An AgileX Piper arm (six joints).
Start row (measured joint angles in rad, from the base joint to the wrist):
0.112, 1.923, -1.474, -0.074, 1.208, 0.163
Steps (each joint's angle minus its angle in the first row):
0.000, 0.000, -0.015, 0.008, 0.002, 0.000
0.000, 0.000, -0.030, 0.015, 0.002, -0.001
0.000, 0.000, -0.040, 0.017, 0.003, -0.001
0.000, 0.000, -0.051, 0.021, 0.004, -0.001
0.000, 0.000, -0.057, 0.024, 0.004, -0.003
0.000, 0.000, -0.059, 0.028, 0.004, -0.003
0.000, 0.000, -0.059, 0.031, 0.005, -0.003
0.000, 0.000, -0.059, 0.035, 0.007, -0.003
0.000, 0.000, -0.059, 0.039, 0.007, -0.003
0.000, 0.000, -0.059, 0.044, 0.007, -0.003
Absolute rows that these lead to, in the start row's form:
0.112, 1.923, -1.489, -0.066, 1.210, 0.163
0.112, 1.923, -1.504, -0.059, 1.210, 0.162
0.112, 1.923, -1.514, -0.057, 1.211, 0.162
0.112, 1.923, -1.525, -0.053, 1.212, 0.162
0.112, 1.923, -1.531, -0.050, 1.212, 0.160
0.112, 1.923, -1.533, -0.046, 1.212, 0.160
0.112, 1.923, -1.533, -0.043, 1.213, 0.160
0.112, 1.923, -1.533, -0.039, 1.215, 0.160
0.112, 1.923, -1.533, -0.035, 1.215, 0.160
0.112, 1.923, -1.533, -0.030, 1.215, 0.160

